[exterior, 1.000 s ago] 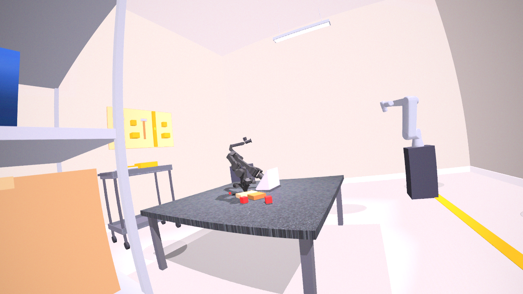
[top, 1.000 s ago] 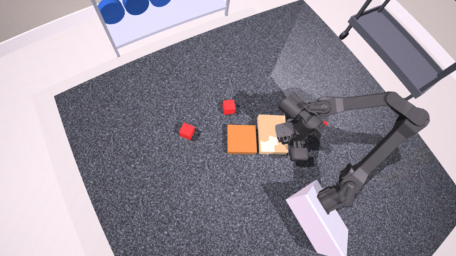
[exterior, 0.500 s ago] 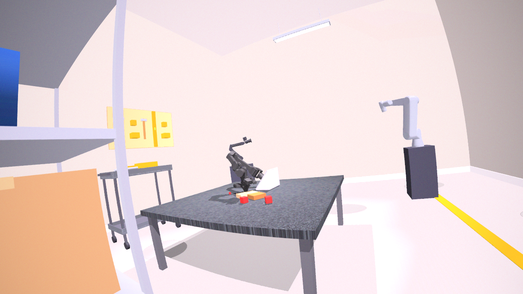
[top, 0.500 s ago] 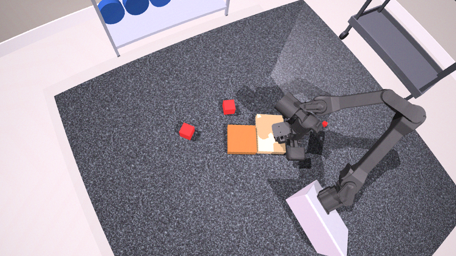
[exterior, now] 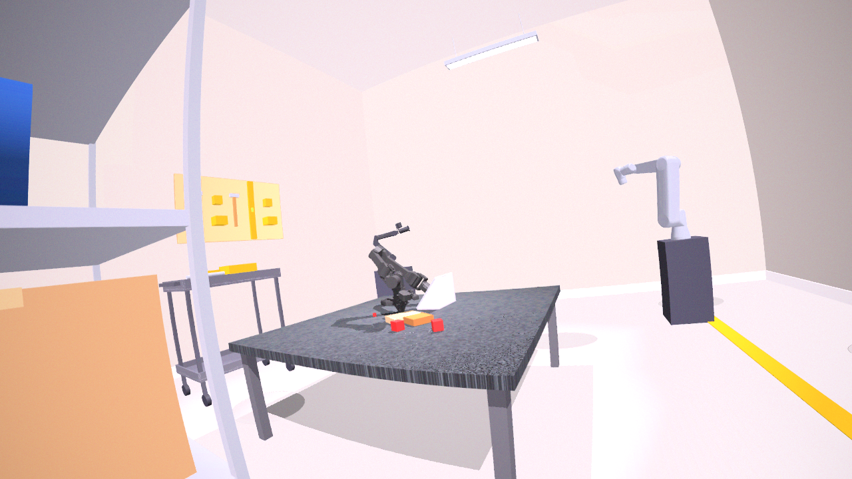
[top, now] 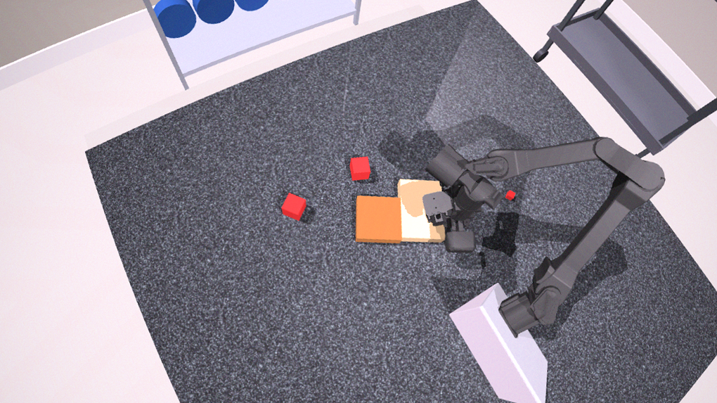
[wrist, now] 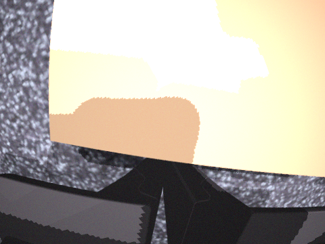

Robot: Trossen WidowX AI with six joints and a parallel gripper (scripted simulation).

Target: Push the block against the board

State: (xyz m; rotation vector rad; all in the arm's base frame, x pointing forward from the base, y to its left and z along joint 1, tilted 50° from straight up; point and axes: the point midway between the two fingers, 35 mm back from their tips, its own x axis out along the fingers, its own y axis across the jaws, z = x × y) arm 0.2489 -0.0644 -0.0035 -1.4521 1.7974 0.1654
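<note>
Now: gripper tip 50 mm short of the tan board, 40 mm to the right of it and 10 mm below it. Also, from my gripper tip: orange square block: 80 mm ahead, 140 mm to the left, 10 mm above; tiny red cube: 30 mm behind, 200 mm to the right.
</note>
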